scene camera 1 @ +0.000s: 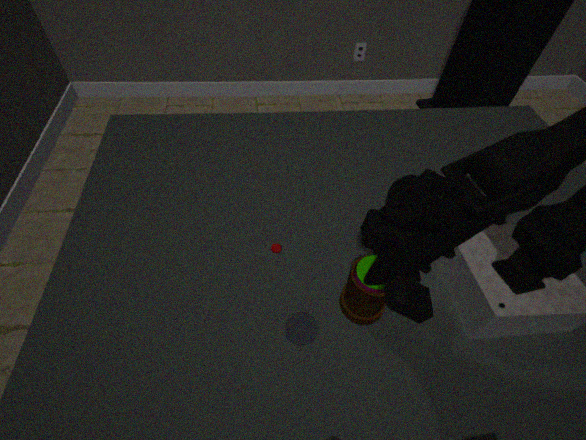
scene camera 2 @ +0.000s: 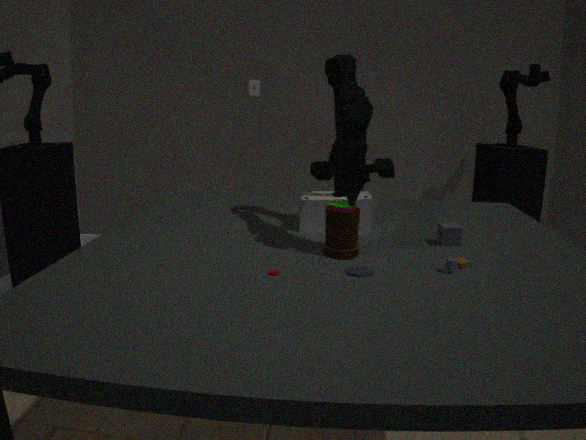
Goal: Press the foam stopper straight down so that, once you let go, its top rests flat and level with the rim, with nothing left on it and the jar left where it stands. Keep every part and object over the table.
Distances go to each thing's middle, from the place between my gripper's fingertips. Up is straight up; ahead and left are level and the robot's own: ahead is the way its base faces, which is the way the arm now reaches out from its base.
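The brown jar (scene camera 1: 360,306) is now 6 cm below my hand, and it's also 2 cm behind the hand and 1 cm to the right of it.
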